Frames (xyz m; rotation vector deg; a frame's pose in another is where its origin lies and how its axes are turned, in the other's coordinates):
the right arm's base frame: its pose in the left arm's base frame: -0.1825 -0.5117 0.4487 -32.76 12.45 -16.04
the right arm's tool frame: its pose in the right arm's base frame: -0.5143 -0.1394 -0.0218 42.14 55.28 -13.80
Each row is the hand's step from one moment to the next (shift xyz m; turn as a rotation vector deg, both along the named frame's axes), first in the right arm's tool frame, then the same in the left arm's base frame.
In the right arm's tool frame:
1: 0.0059 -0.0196 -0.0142 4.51 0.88 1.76
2: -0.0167 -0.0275 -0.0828 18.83 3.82 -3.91
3: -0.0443 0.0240 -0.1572 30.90 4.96 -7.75
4: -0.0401 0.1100 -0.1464 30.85 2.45 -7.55
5: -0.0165 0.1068 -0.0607 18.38 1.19 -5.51
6: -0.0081 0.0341 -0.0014 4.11 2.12 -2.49
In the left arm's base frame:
1: -0.0209 -0.0078 -0.0111 3.17 -2.60 -2.72
2: -0.0743 0.0368 -0.0317 6.76 -4.38 -17.88
3: -0.0888 0.1267 -0.0574 9.34 -7.29 -29.99
4: -0.0174 0.1757 -0.0629 7.58 -9.05 -29.59
5: 0.0381 0.1135 -0.0321 3.72 -5.00 -18.19
6: 0.0218 0.0274 0.0025 1.47 0.83 -4.97

